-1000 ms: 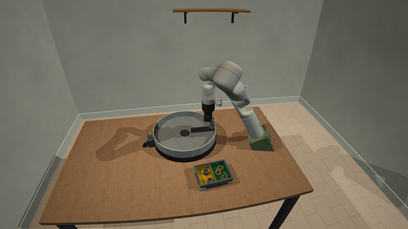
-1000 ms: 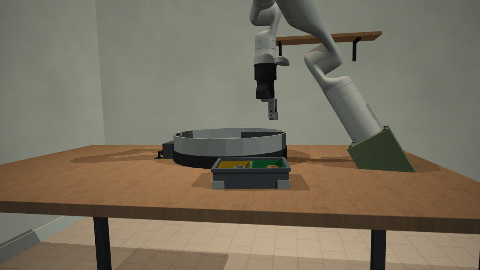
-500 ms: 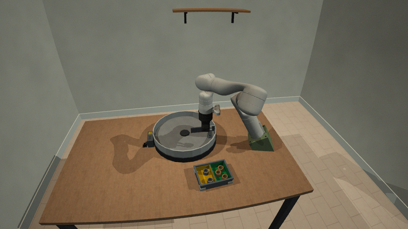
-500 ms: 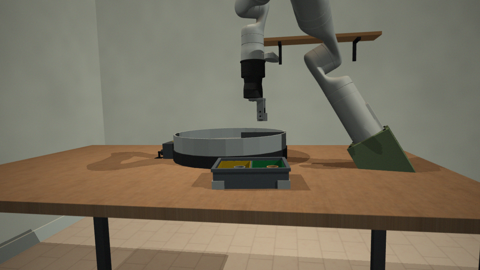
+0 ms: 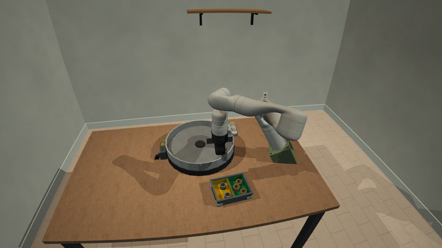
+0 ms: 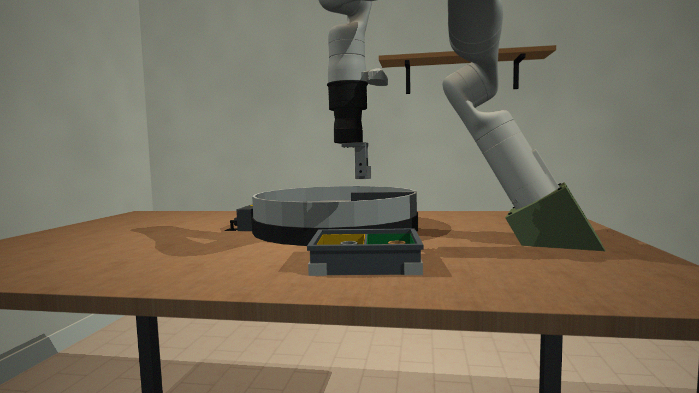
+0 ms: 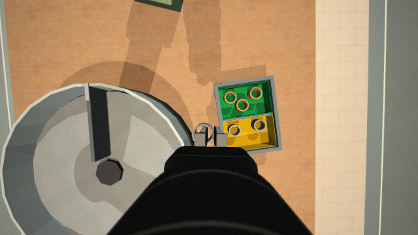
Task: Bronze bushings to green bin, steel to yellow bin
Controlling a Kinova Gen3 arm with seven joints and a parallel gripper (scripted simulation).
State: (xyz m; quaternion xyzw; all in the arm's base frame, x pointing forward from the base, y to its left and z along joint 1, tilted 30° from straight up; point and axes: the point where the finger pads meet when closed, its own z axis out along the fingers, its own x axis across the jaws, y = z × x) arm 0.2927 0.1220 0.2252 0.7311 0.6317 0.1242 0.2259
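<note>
Now: hand 100 mm to the right of the bin and 150 mm above it. Round my hand: grey turntable 70 mm ahead, 270 mm to the right, 120 mm below.
</note>
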